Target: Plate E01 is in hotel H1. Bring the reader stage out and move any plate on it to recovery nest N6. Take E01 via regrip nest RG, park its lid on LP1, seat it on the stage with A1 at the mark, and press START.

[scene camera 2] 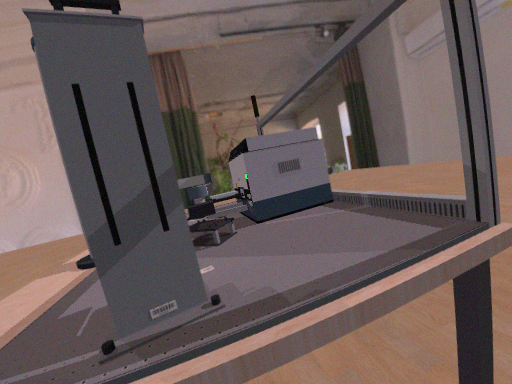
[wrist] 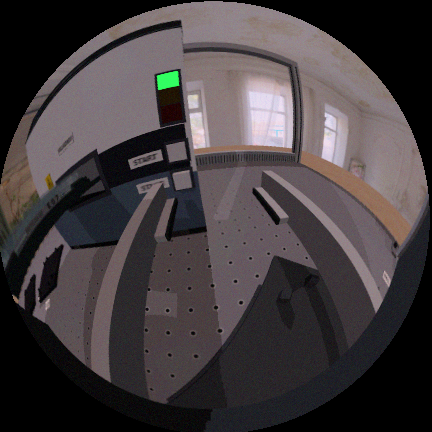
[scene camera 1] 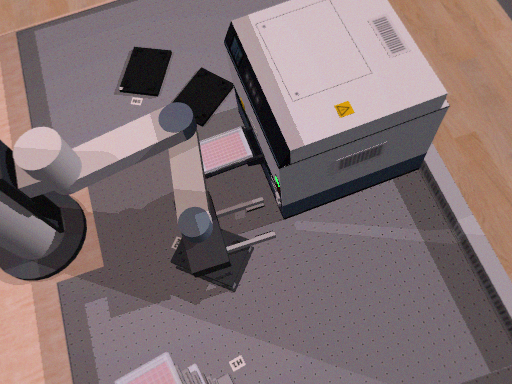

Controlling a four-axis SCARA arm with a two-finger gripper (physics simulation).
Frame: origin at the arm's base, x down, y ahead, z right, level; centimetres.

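Seen in the pictures: gripper, fingertip midpoint: (scene camera 2: 244, 205) (wrist: 214, 184) (scene camera 1: 269, 217); arm's base at its link origin: (scene camera 1: 41, 234).
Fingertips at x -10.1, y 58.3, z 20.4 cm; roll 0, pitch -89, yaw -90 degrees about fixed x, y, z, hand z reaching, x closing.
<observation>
Offsets run from my fingertips to a thing's top centre. "spot": to the spot under its first point.
The reader @[dx -26.3, dy +22.3, dz -19.5 cm] (scene camera 1: 345, 60) (scene camera 2: 287, 170) has its stage @[spot: dx -1.9, dy +1.3, dz -14.4 cm] (scene camera 1: 254, 161) out. A pink-welled plate @[dx -5.3, dy -5.3, dz -18.7 cm] (scene camera 1: 226, 149) lies on it; its side label in the wrist view looks like E07. My gripper (scene camera 1: 268, 218) (wrist: 214, 184) is shut to its narrow setting and empty, beside the stage and before the reader's front. The START button @[dx -3.8, dy +3.7, dz -3.0 cm] (wrist: 176, 151) is lit by no lamp of its own; the status light @[spot: dx -10.9, dy +3.7, dz -2.9 cm] (wrist: 168, 80) is green. Regrip nest RG @[dx +1.8, dy -15.8, dz +2.3 cm] (scene camera 1: 243, 260) (scene camera 2: 212, 225) lies under the gripper body. Recovery nest N6 @[dx +7.0, dy -19.0, dz -60.6 cm] (scene camera 1: 146, 71) is bare. Hotel H1 (scene camera 2: 117, 165) hides its contents; E01 cannot be identified.
A second black nest @[dx +6.8, dy -5.5, dz -45.4 cm] (scene camera 1: 206, 92) lies between N6 and the reader, its label hidden. A pink-topped plate @[spot: dx -34.1, dy -26.3, dz +30.0 cm] (scene camera 1: 152, 372) shows at the bottom edge near the H1 label @[spot: dx +8.8, dy -18.0, dz +28.0 cm] (scene camera 1: 237, 363). A second button @[dx -0.6, dy +3.7, dz -3.0 cm] (wrist: 182, 180) sits below START. A frame post @[spot: dx -15.7, dy +42.1, dz +50.7 cm] (scene camera 2: 470, 110) stands at the table's corner.
</observation>
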